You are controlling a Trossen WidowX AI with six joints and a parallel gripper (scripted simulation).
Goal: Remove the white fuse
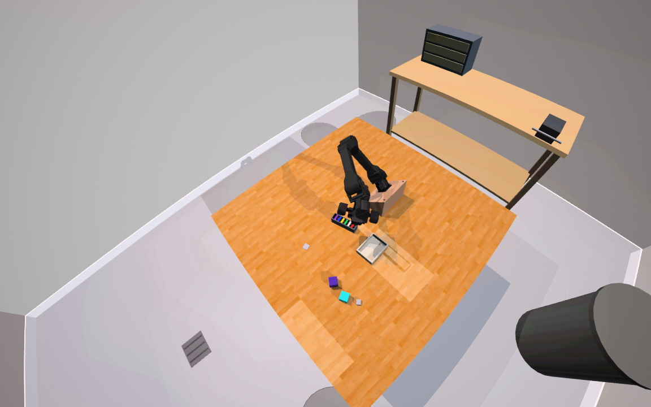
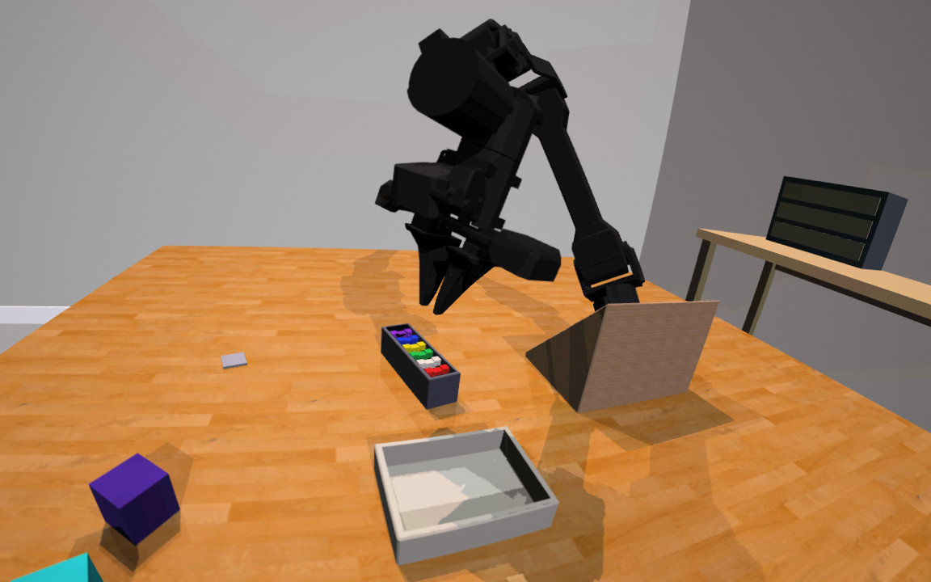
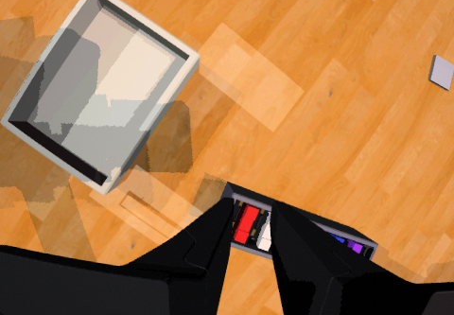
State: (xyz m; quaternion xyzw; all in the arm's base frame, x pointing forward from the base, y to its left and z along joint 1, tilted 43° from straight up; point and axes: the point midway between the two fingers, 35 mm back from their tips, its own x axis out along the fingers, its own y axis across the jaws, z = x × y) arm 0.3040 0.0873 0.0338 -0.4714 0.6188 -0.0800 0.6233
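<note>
Right now my gripper tip is 2 cm past the white fuse, 6 cm to the left of it and 11 cm above it. From my gripper tip the other things lie so: grey tray: 12 cm to the left, 13 cm below; purple cube: 26 cm ahead, 9 cm to the left, 11 cm below; small grey tile: 21 cm ahead, 15 cm to the right, 13 cm below.
</note>
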